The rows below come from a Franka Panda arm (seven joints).
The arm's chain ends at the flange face. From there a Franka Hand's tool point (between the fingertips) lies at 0.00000 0.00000 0.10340 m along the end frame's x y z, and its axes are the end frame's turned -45 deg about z.
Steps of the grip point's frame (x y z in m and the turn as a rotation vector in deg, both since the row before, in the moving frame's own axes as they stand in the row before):
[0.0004 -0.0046 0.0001 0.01 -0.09 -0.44]
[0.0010 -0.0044 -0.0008 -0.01 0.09 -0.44]
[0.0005 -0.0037 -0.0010 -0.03 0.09 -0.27]
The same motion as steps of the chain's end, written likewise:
[-0.0028 -0.0036 0.0001 -0.06 -0.07 -0.44]
[-0.0025 -0.0037 -0.0008 0.06 0.07 -0.44]
[-0.0024 -0.0029 -0.0010 0.04 0.08 -0.27]

